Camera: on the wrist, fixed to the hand. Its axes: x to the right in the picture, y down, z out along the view.
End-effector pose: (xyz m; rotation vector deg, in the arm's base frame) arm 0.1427 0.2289 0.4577 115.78 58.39 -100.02
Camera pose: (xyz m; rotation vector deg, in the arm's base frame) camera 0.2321 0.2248 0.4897 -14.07 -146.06 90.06
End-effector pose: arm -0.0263 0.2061 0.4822 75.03 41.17 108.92
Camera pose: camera -0.0998 0.1459 0.4843 21.02 31.75 27.53
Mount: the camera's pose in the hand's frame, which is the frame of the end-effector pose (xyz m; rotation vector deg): -0.0298 0.0550 -0.0715 -34.75 -22.33 -87.92
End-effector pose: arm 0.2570 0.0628 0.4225 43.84 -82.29 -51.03
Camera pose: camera 0.3330 0.1098 0.4548 69.01 -31.23 -148.22
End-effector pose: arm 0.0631 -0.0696 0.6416 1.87 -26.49 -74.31
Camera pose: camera 0.1327 -0.0429 0.5827 -26.77 -17.82 -168.69
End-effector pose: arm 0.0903 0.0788 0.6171 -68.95 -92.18 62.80
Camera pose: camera 0.1778 0.0703 0.5811 12.24 -140.29 -12.18
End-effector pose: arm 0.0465 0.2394 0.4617 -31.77 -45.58 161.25
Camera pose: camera 0.0989 0.2191 0.3851 26.35 -75.65 70.21
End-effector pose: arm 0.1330 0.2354 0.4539 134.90 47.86 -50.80
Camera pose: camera 0.1820 0.2303 0.5351 38.20 131.56 -70.52
